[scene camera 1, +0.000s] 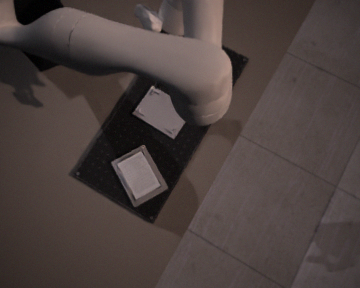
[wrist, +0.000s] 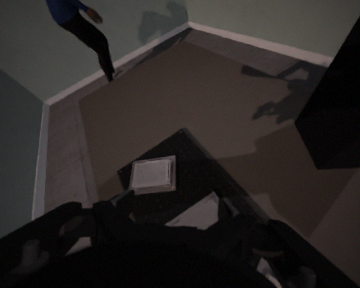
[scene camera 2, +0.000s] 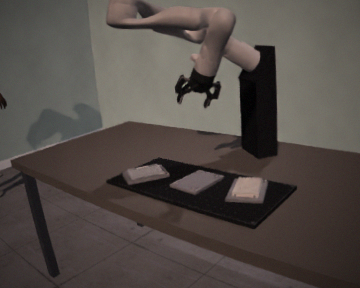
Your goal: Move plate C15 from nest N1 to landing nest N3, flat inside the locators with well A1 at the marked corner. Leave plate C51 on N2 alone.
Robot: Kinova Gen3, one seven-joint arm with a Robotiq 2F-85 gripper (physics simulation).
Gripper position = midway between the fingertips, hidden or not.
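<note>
My gripper [scene camera 2: 192, 104], visible in the wrist view too [wrist: 175, 203].
</note>
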